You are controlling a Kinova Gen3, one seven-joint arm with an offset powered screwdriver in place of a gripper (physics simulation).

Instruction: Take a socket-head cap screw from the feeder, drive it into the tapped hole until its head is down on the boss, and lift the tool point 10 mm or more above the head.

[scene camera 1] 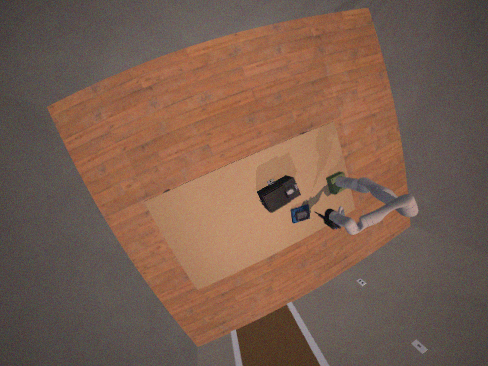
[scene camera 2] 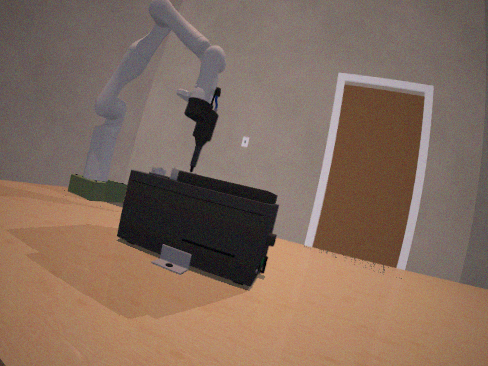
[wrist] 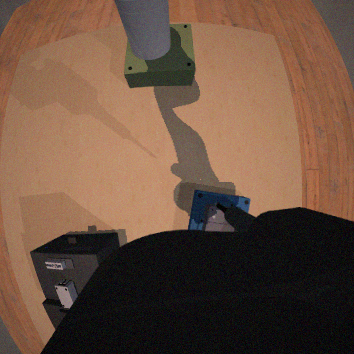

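The screw feeder, a black box (scene camera 1: 274,198) (scene camera 2: 200,220) (wrist: 87,265), stands on the light mat. Beside it lies a blue plate (scene camera 1: 294,215) (wrist: 198,214) bearing a grey part (scene camera 1: 301,214) (wrist: 216,224); the black body of my tool hides the plate's near side in the wrist view. My gripper, a black screwdriver (scene camera 1: 316,213) (scene camera 2: 192,169) (wrist: 220,206), points down at a slant. In the wrist view its tip overlaps the grey part; its height above it is unclear. In scene camera 2 the tip shows just above the feeder's top edge, behind it. No screw can be made out at the tip, and the tapped hole cannot be told.
The arm's green base block (scene camera 1: 331,184) (scene camera 2: 90,190) (wrist: 160,79) stands at one end of the mat (scene camera 1: 225,225). A small grey bracket (scene camera 2: 176,261) stands at the feeder's long side. The arm's shadow falls across the mat toward the blue plate.
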